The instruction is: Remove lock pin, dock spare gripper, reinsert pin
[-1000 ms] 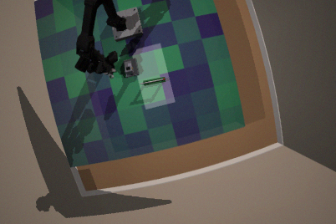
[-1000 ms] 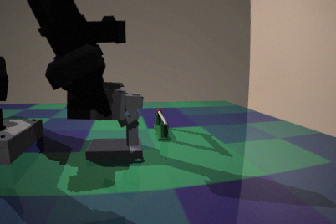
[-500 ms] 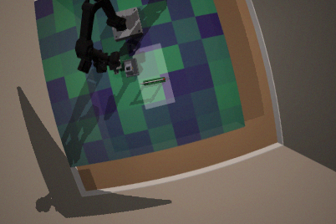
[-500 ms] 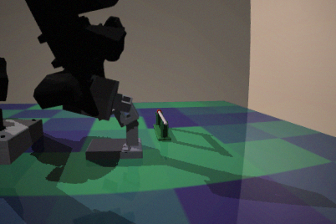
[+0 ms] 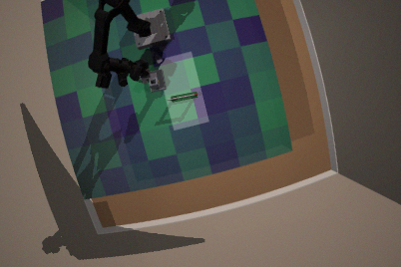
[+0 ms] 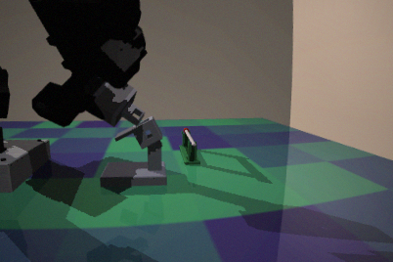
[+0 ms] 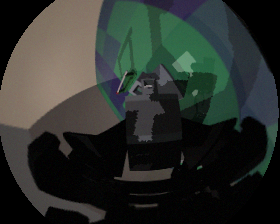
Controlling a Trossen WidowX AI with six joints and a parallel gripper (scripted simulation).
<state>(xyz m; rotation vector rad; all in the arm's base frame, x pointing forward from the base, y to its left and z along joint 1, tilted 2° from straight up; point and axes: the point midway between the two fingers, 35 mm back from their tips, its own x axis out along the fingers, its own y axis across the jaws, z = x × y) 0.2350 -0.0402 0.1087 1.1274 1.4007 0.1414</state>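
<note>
Now: the small green bracket 150 mm to the left of my gripper tip, 150 mm ahead of it and 110 mm below it. Round my gripper tip: spare gripper: 10 mm to the right, 10 mm above; then grey mount: 80 mm below, 40 mm ahead, 20 mm to the left.
</note>
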